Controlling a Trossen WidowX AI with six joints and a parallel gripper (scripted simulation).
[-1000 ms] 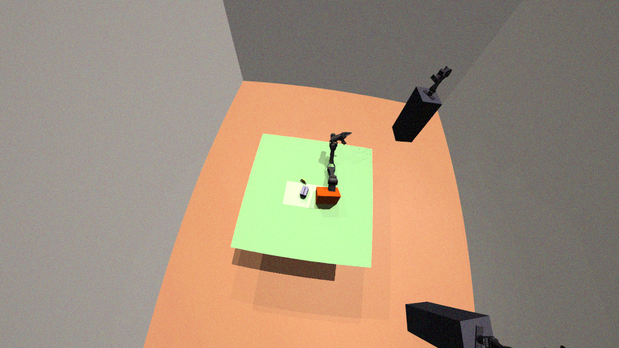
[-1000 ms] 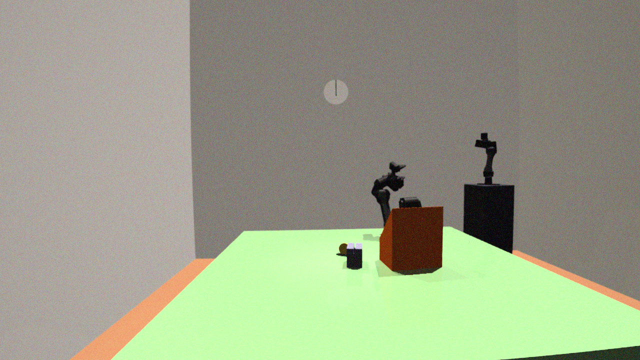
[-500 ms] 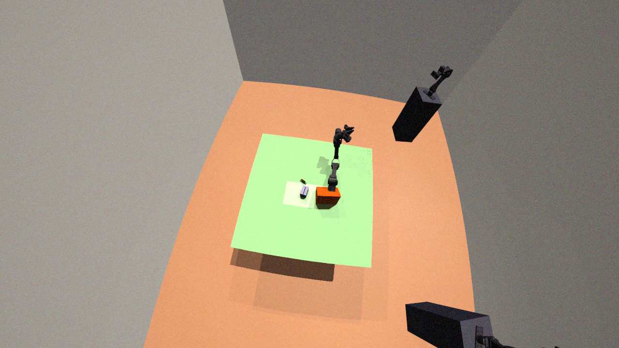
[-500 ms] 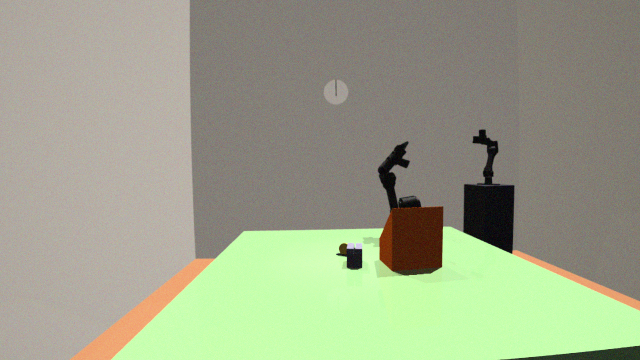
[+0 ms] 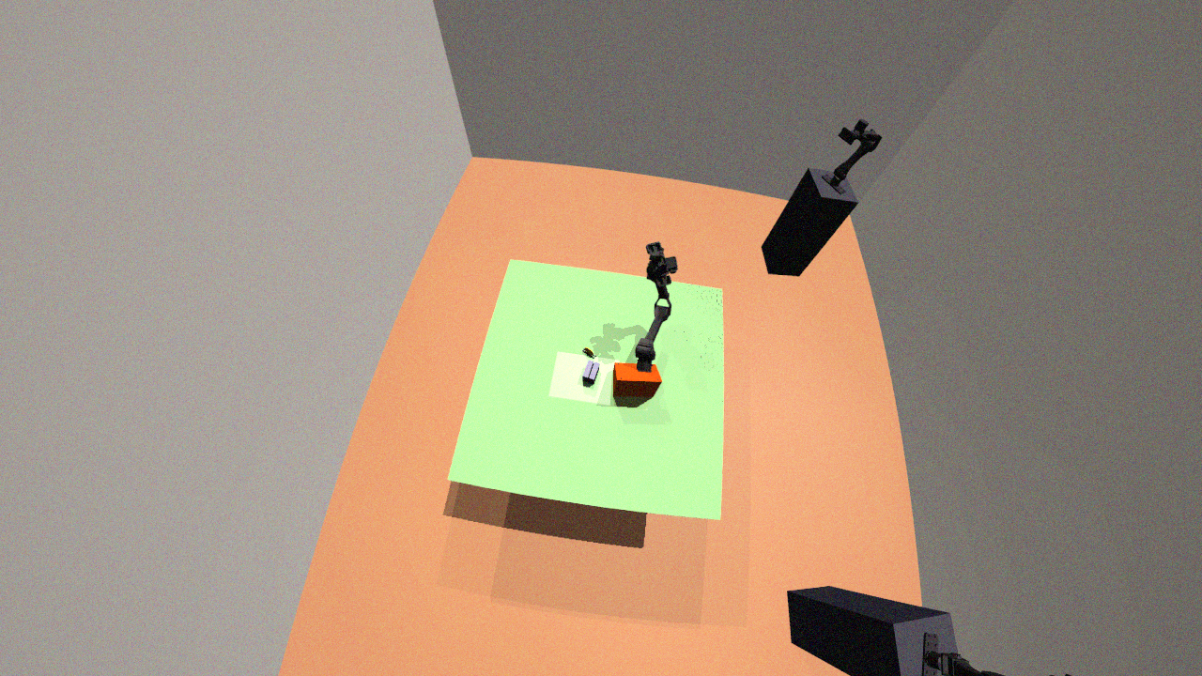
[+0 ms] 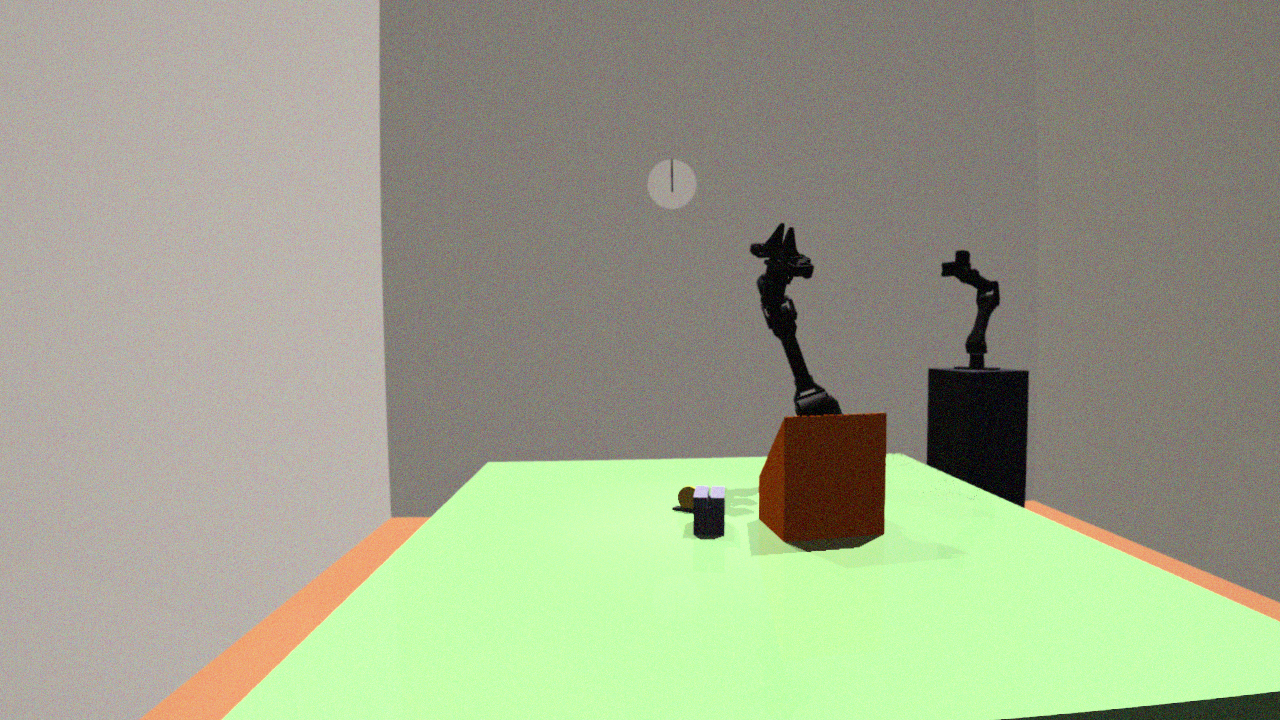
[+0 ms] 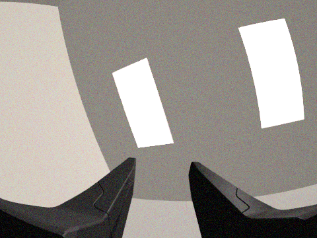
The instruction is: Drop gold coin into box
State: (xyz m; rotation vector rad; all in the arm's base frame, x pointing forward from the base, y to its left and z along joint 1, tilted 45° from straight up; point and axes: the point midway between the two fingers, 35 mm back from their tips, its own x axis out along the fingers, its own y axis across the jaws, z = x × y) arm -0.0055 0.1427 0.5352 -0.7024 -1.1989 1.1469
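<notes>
Now: gripper tip 28 cm short of the gold coin, 12 cm to the right of it and 63 cm above it.
</notes>
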